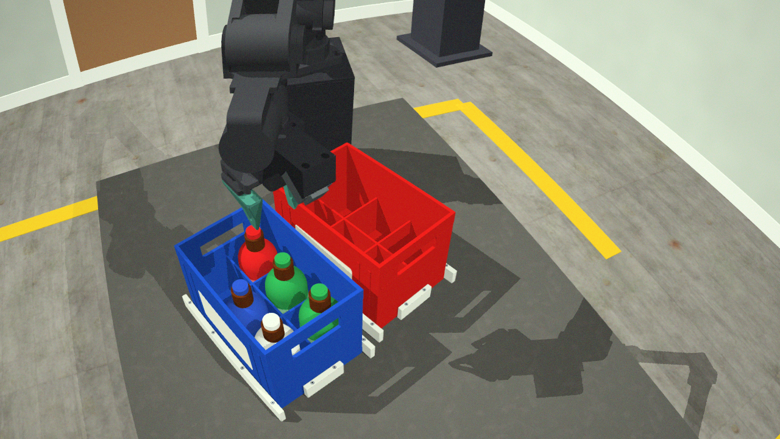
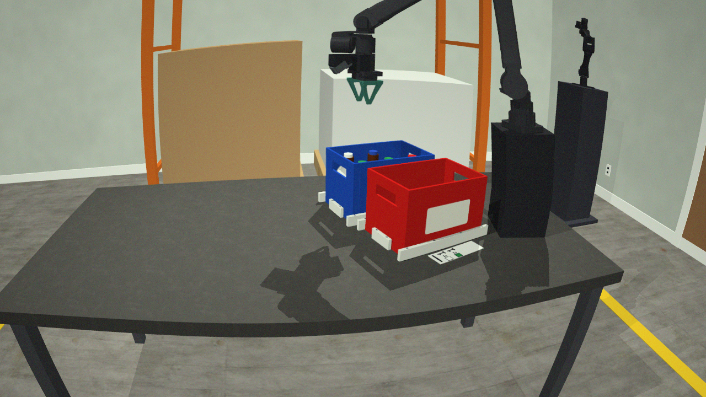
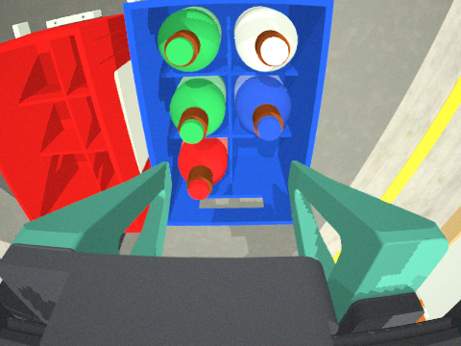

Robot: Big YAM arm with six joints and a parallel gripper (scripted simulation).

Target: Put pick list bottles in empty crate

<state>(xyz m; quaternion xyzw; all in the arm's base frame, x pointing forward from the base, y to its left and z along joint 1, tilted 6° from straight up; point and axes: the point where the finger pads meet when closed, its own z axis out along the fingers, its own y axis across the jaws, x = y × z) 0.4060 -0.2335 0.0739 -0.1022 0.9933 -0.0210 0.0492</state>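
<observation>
My hand is 30 mm short of the white-label bottle, 40 mm to the left of it and 250 mm above it. Round my hand: blue crate (60 mm behind, 10 mm to the right, 250 mm below); then blue bottle (50 mm behind, 60 mm to the right, 250 mm below); then green bottle (70 mm behind, 30 mm to the left, 250 mm below).
</observation>
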